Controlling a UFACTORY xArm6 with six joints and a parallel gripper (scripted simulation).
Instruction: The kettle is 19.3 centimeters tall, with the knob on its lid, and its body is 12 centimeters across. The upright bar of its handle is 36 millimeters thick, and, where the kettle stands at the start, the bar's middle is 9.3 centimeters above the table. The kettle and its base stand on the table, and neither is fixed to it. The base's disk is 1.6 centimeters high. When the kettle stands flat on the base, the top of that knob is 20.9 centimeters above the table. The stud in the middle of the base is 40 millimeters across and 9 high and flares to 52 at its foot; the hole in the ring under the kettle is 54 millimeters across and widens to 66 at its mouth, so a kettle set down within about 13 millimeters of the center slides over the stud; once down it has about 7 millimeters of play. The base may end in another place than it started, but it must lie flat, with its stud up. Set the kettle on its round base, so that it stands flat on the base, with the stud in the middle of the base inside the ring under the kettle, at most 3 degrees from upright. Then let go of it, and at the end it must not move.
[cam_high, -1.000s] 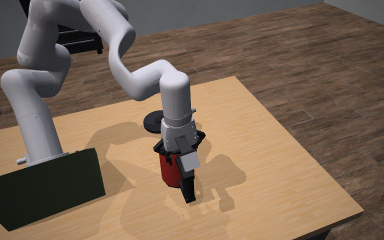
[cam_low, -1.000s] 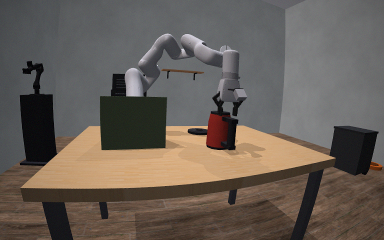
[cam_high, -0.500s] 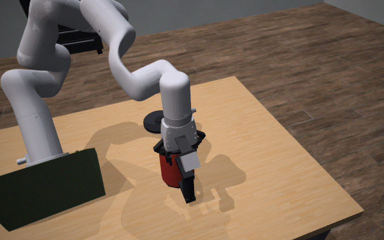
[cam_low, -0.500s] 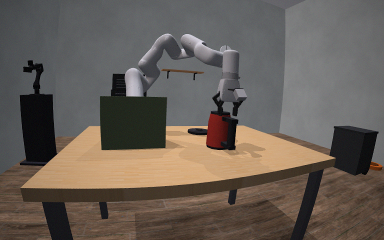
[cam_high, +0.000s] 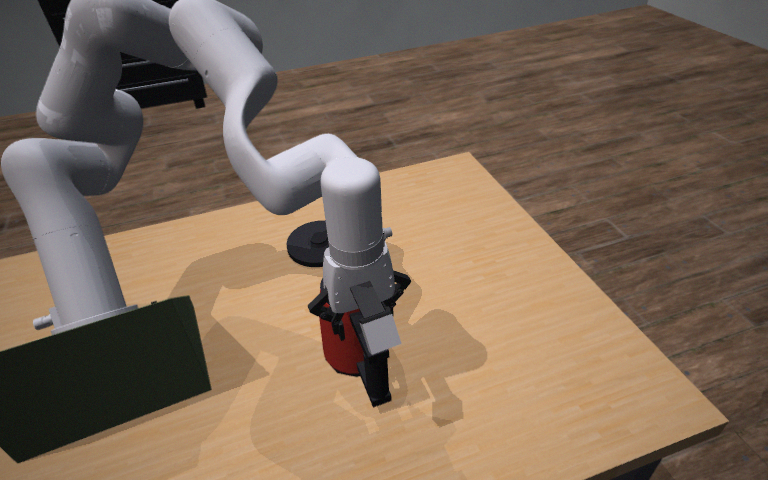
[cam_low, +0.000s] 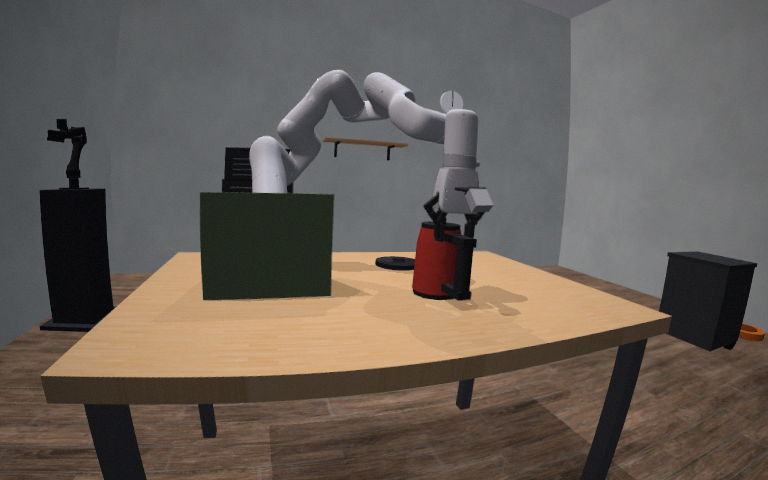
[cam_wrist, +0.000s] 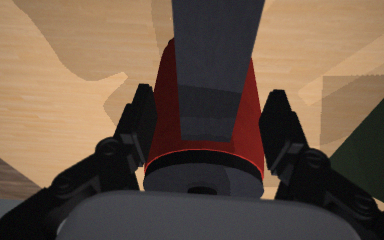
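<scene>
Now: the red kettle 6 cm below my hand and 4 cm to the left of it. From my hand the other things lie so: round black base: 39 cm to the left, 15 cm below, 1 cm behind.
</scene>
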